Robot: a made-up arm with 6 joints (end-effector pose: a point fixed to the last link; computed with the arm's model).
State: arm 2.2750 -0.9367 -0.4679 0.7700 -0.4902 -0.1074
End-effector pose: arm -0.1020 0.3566 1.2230 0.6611 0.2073 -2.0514
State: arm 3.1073 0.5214 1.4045 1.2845 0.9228 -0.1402
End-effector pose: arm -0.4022 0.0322 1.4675 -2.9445 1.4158 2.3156
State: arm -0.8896 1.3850 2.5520 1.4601 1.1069 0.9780
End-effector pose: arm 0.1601 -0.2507 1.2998 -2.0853 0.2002 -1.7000
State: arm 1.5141 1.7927 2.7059 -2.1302 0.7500 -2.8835
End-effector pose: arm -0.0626 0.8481 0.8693 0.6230 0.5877 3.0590
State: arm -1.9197 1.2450 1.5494 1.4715 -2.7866 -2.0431
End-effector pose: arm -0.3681 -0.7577 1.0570 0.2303 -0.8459 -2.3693
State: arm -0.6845 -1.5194 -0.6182 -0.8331 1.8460 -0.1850
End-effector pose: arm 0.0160 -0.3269 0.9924 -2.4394 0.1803 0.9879
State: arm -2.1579 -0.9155 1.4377 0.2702 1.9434 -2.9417
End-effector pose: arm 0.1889 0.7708 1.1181 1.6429 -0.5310 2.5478
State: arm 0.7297 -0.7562 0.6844 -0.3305 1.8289 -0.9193
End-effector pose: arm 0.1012 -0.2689 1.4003 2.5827 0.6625 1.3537
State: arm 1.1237 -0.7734 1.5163 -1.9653 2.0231 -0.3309
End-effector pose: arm -0.2716 -0.4083 1.3943 2.4542 0.7227 -2.7989
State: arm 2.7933 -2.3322 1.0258 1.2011 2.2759 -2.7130
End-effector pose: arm 0.7800 -0.2178 -0.0390 2.7482 0.6174 0.8695
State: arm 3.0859 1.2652 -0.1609 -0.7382 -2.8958 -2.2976
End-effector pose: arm -0.1883 0.1874 -0.0838 -0.5085 0.9283 0.6353
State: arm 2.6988 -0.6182 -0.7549 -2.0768 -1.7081 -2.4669
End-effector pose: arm -0.5405 0.0742 0.4795 2.9539 1.2971 1.8559
